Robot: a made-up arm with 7 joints. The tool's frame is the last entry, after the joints.
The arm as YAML. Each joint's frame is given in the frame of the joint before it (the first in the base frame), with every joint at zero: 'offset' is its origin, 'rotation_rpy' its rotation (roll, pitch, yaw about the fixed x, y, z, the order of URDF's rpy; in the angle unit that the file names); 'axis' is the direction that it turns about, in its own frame. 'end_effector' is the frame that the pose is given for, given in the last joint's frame.
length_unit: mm
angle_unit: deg
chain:
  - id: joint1
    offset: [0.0, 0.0, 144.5]
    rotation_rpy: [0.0, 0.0, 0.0]
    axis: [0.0, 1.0, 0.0]
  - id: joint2
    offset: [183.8, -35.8, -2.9]
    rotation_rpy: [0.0, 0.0, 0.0]
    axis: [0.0, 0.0, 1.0]
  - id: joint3
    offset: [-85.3, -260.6, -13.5]
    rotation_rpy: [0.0, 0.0, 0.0]
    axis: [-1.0, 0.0, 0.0]
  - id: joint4
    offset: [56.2, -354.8, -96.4]
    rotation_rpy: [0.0, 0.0, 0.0]
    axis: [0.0, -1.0, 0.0]
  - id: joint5
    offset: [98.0, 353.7, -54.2]
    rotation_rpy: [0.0, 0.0, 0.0]
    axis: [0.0, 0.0, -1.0]
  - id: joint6
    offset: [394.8, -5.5, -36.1]
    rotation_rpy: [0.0, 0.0, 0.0]
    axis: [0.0, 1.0, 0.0]
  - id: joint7
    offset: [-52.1, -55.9, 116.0]
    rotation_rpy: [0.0, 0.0, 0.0]
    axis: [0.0, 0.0, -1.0]
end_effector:
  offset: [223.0, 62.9, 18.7]
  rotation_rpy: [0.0, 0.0, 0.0]
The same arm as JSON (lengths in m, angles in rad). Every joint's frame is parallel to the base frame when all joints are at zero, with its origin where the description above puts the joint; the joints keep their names.
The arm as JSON. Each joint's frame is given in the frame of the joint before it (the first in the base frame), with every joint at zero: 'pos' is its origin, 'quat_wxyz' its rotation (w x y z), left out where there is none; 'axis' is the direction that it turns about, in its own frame. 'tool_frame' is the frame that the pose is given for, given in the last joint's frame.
{"length_unit": "m", "angle_unit": "rad", "joints": [
  {"joint": "joint1", "pos": [0.0, 0.0, 0.1445], "axis": [0.0, 1.0, 0.0]},
  {"joint": "joint2", "pos": [0.1838, -0.0358, -0.0029], "axis": [0.0, 0.0, 1.0]},
  {"joint": "joint3", "pos": [-0.0853, -0.2606, -0.0135], "axis": [-1.0, 0.0, 0.0]},
  {"joint": "joint4", "pos": [0.0562, -0.3548, -0.0964], "axis": [0.0, -1.0, 0.0]},
  {"joint": "joint5", "pos": [0.098, 0.3537, -0.0542], "axis": [0.0, 0.0, -1.0]},
  {"joint": "joint6", "pos": [0.3948, -0.0055, -0.0361], "axis": [0.0, 1.0, 0.0]},
  {"joint": "joint7", "pos": [-0.0521, -0.0559, 0.116], "axis": [0.0, 0.0, -1.0]}
], "tool_frame": {"pos": [0.223, 0.0629, 0.0187]}}

